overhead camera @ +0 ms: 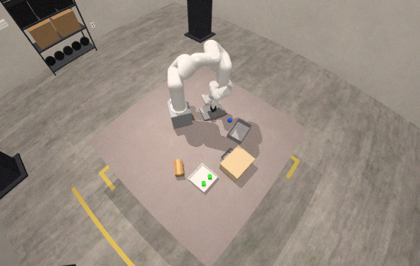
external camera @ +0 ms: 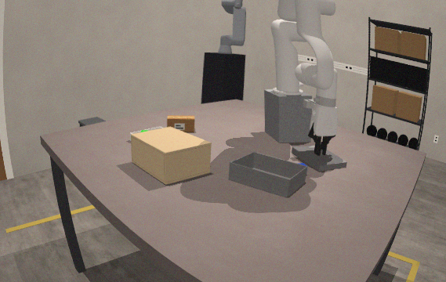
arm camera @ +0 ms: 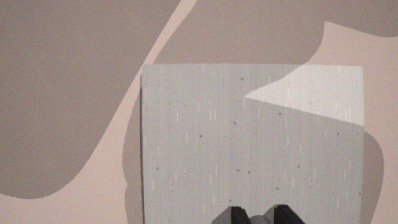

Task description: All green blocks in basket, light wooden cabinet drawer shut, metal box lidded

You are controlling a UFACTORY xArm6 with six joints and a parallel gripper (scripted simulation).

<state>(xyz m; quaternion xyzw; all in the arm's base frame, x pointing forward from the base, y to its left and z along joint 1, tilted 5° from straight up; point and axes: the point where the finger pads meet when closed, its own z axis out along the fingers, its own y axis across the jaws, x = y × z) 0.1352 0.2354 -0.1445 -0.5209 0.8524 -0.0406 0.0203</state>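
The grey metal lid lies 30 mm below my hand. Also, from my hand: metal box 290 mm ahead, 10 mm to the right, 10 mm below; light wooden cabinet 430 mm ahead, 250 mm to the right; blue block 170 mm ahead, 20 mm to the left, 30 mm below.
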